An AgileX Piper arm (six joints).
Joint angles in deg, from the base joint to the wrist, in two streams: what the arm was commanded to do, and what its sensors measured. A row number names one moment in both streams.
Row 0, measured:
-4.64 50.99 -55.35 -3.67 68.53 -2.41
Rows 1 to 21, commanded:
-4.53 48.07 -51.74 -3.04 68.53 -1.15
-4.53 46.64 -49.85 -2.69 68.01 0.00
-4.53 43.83 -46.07 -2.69 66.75 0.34
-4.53 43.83 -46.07 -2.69 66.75 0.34
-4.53 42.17 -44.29 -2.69 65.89 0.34
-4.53 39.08 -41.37 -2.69 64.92 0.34
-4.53 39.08 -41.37 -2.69 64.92 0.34
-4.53 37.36 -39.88 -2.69 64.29 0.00
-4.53 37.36 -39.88 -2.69 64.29 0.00
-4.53 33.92 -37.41 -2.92 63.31 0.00
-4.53 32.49 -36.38 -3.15 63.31 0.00
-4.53 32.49 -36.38 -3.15 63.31 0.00
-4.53 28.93 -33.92 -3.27 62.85 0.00
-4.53 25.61 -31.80 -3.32 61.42 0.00
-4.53 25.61 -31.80 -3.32 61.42 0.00
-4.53 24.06 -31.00 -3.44 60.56 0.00
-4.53 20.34 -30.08 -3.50 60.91 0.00
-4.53 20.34 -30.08 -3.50 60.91 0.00
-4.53 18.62 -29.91 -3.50 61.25 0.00
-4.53 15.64 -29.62 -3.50 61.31 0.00
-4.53 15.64 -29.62 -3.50 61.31 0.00
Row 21, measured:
-4.64 19.42 -30.08 -3.21 62.05 0.00
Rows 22 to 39, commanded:
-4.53 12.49 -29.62 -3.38 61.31 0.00
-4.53 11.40 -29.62 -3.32 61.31 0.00
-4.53 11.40 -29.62 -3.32 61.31 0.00
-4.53 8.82 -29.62 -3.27 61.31 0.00
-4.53 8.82 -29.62 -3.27 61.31 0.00
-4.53 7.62 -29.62 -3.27 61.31 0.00
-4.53 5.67 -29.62 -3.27 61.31 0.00
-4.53 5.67 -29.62 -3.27 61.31 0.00
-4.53 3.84 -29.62 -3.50 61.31 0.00
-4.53 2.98 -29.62 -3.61 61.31 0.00
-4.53 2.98 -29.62 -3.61 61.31 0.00
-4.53 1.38 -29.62 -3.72 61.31 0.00
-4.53 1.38 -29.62 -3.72 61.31 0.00
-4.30 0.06 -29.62 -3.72 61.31 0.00
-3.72 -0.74 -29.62 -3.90 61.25 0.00
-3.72 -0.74 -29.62 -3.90 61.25 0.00
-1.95 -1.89 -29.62 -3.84 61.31 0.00
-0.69 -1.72 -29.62 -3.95 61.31 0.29
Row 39, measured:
-2.98 -0.17 -29.85 -3.50 61.82 0.00
